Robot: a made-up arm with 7 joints.
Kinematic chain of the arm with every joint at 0, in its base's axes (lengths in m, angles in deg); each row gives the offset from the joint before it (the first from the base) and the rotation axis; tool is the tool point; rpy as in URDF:
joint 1: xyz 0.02 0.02 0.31 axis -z
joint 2: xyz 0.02 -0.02 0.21 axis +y
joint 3: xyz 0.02 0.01 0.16 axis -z
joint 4: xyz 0.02 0 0.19 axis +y
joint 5: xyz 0.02 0 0.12 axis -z
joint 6: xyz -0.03 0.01 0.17 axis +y
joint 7: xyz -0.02 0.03 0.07 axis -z
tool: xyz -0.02 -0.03 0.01 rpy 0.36 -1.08 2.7
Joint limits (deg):
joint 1: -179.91..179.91
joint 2: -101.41..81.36
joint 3: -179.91..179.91
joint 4: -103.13..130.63
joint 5: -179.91..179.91
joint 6: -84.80..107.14
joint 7: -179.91..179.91
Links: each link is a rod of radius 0.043 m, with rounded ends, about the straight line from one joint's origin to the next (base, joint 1, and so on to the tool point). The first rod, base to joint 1, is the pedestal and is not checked.
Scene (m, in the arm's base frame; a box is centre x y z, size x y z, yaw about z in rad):
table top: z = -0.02
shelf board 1: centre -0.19 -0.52 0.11 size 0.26 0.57 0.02 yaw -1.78
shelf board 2: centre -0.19 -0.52 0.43 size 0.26 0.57 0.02 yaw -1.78
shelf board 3: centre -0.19 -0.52 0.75 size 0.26 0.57 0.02 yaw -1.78
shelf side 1: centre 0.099 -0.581 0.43 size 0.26 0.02 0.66 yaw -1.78
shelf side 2: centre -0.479 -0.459 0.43 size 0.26 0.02 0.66 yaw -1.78
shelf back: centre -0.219 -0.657 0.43 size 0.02 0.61 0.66 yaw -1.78
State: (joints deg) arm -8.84 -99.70 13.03 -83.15 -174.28 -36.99 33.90
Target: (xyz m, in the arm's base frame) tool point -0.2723 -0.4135 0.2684
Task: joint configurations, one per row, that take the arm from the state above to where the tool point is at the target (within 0.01 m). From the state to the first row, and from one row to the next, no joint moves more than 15 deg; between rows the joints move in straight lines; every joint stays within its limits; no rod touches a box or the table.
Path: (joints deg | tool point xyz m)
1: -20.96 -96.81 6.33 -81.94 -171.74 -37.27 34.77 | -0.4152 -0.1712 0.1969
2: -33.08 -93.92 -0.36 -80.72 -169.19 -37.55 35.64 | -0.3617 -0.3017 0.2295
3: -45.21 -91.04 -7.06 -79.51 -166.65 -37.83 36.52 | -0.2723 -0.4135 0.2684

